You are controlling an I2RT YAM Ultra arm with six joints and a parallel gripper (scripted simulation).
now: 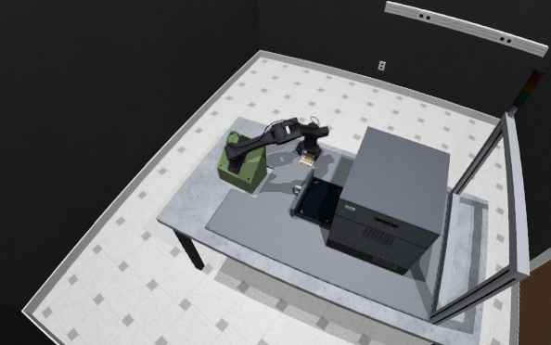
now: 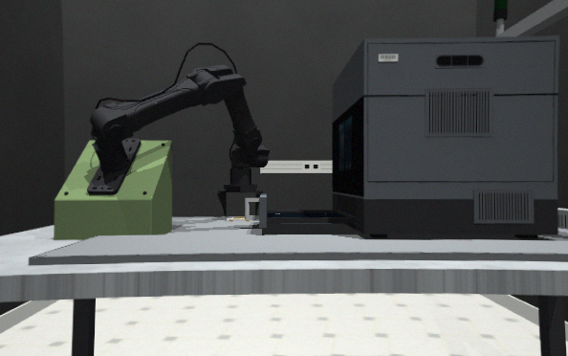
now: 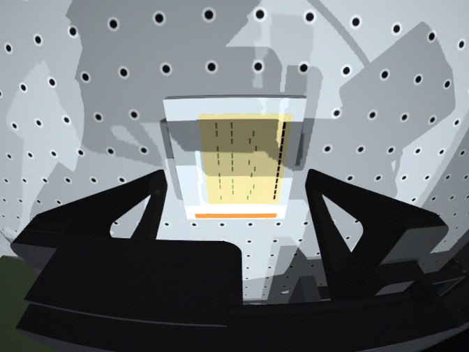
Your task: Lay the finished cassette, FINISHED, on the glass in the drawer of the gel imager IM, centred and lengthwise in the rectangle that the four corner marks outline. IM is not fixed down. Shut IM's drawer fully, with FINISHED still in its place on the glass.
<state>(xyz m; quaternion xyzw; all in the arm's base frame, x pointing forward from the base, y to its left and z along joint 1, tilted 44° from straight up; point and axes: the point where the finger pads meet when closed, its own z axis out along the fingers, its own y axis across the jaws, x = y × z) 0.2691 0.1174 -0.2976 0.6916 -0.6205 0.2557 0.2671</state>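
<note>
Now: hand 2 cm above the cassette. From my hand the other things lie so: imager drawer: 21 cm ahead, 25 cm to the right, 3 cm above.
</note>
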